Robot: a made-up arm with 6 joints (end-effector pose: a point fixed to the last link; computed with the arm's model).
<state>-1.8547 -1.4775 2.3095 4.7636 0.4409 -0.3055</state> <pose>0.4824 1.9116 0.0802 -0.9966 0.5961 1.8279</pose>
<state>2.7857 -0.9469 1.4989 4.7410 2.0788 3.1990</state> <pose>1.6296 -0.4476 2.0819 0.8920 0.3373 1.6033</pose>
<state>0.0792 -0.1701 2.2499 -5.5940 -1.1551 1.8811</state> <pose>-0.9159 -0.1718 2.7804 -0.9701 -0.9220 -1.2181</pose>
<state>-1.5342 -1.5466 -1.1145 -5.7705 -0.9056 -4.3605</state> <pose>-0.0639 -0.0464 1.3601 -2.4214 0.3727 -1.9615</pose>
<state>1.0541 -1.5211 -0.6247 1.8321 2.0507 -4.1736</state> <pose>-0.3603 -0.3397 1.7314 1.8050 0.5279 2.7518</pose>
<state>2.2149 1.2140 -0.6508 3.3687 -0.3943 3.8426</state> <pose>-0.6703 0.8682 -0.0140 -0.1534 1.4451 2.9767</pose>
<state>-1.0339 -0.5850 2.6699 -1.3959 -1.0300 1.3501</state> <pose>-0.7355 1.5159 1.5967 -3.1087 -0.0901 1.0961</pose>
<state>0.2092 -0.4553 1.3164 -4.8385 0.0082 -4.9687</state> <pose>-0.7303 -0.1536 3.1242 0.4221 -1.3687 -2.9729</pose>
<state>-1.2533 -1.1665 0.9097 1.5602 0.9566 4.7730</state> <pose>-0.3799 1.6005 2.2849 -2.2246 -0.5237 0.6548</pose>
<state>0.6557 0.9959 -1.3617 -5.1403 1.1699 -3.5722</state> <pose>0.2872 0.4004 0.5215 -1.8336 0.5777 2.2343</pose>
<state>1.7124 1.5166 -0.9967 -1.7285 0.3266 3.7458</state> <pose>-0.0038 0.4078 0.0549 1.3355 0.5421 -1.0503</pose>
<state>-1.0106 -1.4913 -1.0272 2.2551 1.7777 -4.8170</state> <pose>0.0563 0.1526 1.4090 2.8112 0.7012 0.4379</pose>
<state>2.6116 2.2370 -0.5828 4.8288 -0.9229 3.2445</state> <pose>-0.0635 -0.1186 -0.4028 1.1418 0.1032 -1.4510</pose>
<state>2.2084 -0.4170 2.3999 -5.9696 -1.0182 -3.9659</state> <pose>0.9015 -1.1420 2.3183 -0.1426 -1.2077 -0.1012</pose>
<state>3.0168 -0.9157 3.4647 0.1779 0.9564 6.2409</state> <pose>0.9360 -0.1422 0.3390 0.1401 0.9392 -3.0190</pose>
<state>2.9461 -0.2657 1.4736 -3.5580 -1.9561 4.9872</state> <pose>0.5967 -0.0533 2.9617 1.3751 0.5383 0.2563</pose>
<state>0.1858 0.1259 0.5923 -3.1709 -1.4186 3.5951</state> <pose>1.1635 0.2137 2.7814 2.6036 -1.2554 -2.8623</pose>
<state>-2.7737 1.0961 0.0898 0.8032 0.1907 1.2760</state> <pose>-1.8822 -0.7503 0.3787 -1.9088 0.8620 -2.5626</pose>
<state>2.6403 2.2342 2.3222 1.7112 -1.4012 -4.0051</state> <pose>-1.8643 1.2106 0.3235 2.4982 -0.1528 1.2280</pose>
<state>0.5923 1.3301 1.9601 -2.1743 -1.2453 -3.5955</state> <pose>1.6960 1.3009 1.9610 -1.6709 -0.6724 2.2378</pose>
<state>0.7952 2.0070 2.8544 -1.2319 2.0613 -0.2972</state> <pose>1.3574 1.1826 1.1911 2.7542 0.1597 -1.3442</pose>
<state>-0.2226 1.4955 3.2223 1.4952 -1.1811 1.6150</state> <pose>1.0070 -0.3885 2.0464 -1.4462 -0.3965 -1.7826</pose>
